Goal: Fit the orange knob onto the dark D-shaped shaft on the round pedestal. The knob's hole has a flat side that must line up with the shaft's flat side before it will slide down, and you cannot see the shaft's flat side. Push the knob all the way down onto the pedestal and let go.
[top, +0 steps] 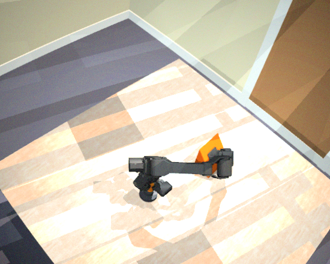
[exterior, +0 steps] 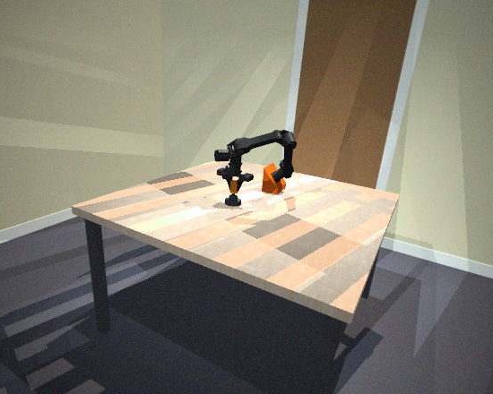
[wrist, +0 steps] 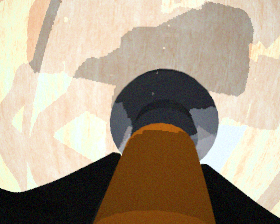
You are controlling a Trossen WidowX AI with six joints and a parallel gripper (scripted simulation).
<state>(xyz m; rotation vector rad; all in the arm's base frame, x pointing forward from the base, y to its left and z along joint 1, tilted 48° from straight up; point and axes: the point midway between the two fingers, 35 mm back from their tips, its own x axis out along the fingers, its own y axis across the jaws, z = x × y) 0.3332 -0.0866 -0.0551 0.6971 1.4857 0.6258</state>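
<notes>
My gripper tip is now 40 mm above the dark round pedestal. Round my gripper tip: orange knob: 20 mm above.
</notes>
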